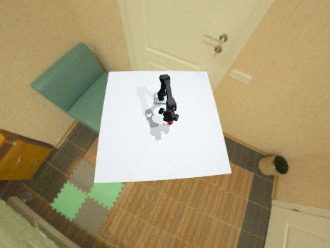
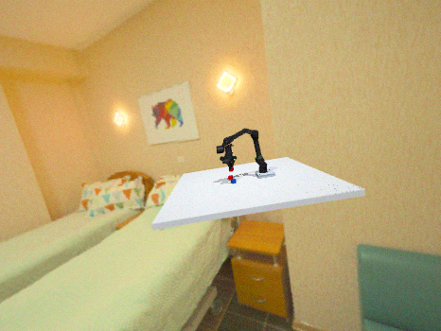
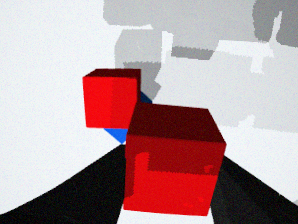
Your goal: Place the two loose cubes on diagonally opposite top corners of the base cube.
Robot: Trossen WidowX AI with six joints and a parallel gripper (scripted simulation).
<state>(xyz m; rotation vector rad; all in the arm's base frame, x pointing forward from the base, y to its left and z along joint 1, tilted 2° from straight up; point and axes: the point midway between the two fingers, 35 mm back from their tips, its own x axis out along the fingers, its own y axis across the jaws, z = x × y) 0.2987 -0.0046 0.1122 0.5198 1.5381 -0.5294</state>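
My gripper tip is 100 mm above the blue cube, 40 mm to the right of it and 10 mm short of it.
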